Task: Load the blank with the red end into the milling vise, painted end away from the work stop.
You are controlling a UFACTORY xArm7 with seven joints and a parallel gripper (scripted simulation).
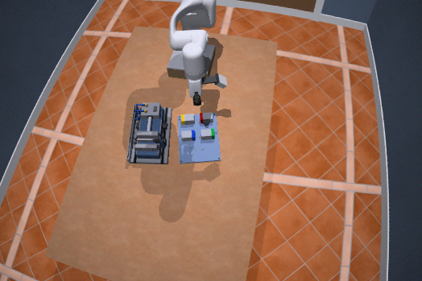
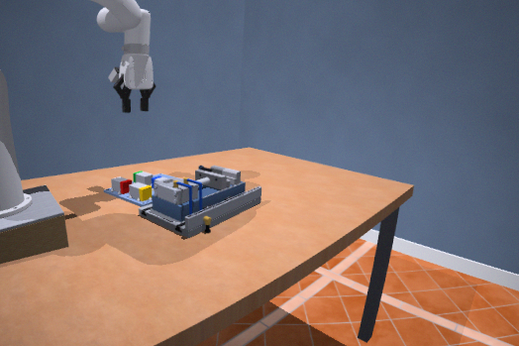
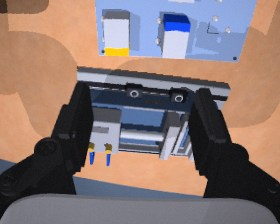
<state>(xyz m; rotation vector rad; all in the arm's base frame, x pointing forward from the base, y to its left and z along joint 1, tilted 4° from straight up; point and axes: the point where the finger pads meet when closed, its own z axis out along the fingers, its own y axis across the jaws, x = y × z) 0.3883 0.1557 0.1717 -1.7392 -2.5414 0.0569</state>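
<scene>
The red-ended blank is 24 cm below my hand, 5 cm behind it and 2 cm to the left of it. The rest, counted from my hand: green-ended blank: 24 cm below, 5 cm to the left, 4 cm ahead; then yellow-ended blank: 24 cm below, 7 cm to the right, 1 cm behind; then blue-ended blank: 24 cm below, 7 cm ahead, 3 cm to the right.
</scene>
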